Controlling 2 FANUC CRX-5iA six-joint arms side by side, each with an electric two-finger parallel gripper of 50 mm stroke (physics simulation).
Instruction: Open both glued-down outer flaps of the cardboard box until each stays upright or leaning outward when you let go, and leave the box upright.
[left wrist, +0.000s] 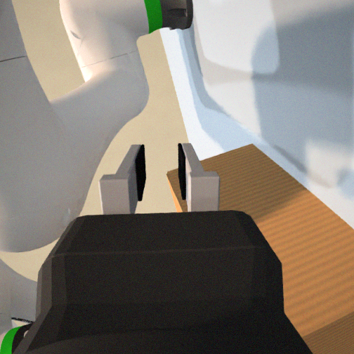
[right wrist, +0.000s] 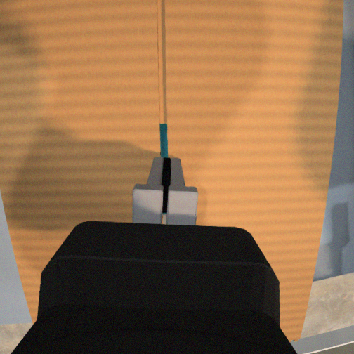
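Observation:
The cardboard box (left wrist: 295, 235) (right wrist: 250, 120) shows its corrugated top in the right wrist view, with two outer flaps, the left flap (right wrist: 90, 100) and the right flap (right wrist: 260, 190), meeting along a narrow lengthwise seam. A teal strip (right wrist: 164, 140) lies on the seam just ahead of the fingertips. My right gripper (right wrist: 166, 174) is shut and empty, its fingertips at the seam by the near end of the strip. Whether they reach into the seam is hard to tell. My left gripper (left wrist: 161, 161) is open and empty, near a corner of the box in the left wrist view.
A white robot arm (left wrist: 110, 55) with a green ring (left wrist: 153, 15) fills the left and upper left of the left wrist view. A pale blue-white surface (left wrist: 225, 120) lies beyond the box. In the right wrist view a metallic edge (right wrist: 330, 341) crosses the lower right.

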